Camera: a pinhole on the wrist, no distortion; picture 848 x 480 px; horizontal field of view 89.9 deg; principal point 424.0 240.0 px. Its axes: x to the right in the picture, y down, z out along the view. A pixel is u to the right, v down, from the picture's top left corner.
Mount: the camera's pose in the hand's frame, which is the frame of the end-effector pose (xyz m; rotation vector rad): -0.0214 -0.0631 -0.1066 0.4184 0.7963 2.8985
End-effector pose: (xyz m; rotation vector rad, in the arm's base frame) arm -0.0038 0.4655 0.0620 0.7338 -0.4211 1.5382
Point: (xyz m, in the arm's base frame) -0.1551 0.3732 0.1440
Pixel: 551.0 86.5
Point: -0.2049 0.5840 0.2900
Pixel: 222.8 25.5
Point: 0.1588 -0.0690 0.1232
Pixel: outside the picture
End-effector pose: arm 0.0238 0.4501 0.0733 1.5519 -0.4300 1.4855
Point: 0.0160 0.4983 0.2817
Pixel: 57.9 111.3
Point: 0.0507 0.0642 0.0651
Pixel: 663.2 255.8
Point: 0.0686 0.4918 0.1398
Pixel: 207.0 323.5
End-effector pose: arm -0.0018 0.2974 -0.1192 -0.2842 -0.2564 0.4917
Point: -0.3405 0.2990 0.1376
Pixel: 816.8 392.0
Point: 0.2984 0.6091 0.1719
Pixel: 103.0 308.1
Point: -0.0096 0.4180 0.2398
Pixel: 412.6 422.2
